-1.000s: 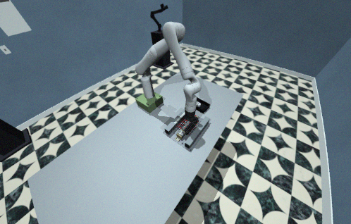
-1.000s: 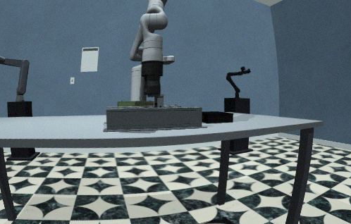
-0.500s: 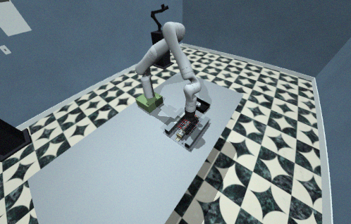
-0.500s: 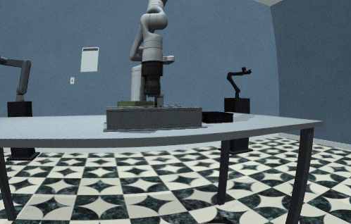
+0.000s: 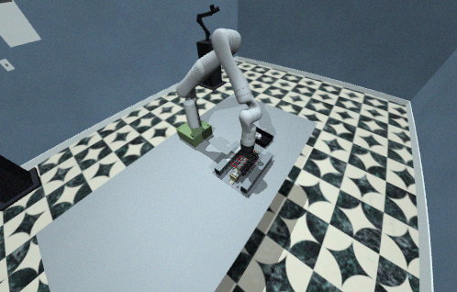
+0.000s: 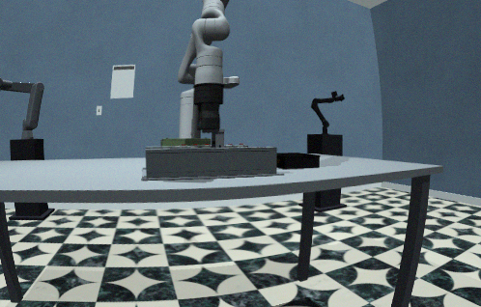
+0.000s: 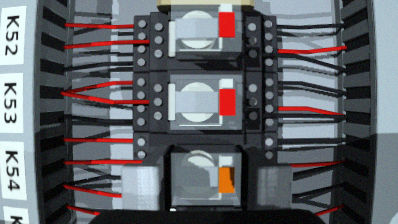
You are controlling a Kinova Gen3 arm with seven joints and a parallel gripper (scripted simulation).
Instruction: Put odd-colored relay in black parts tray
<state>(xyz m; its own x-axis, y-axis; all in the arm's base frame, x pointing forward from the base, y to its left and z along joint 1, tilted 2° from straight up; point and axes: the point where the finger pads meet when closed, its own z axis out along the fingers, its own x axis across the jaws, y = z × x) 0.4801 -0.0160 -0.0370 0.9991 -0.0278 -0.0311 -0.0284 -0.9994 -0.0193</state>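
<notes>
The K54 relay lies 10 mm below my hand. The rest, counted from my hand: K52 relay 60 mm to the left, 10 mm below; relay panel 40 mm to the right, 30 mm below; K53 relay 30 mm to the left, 10 mm below.
</notes>
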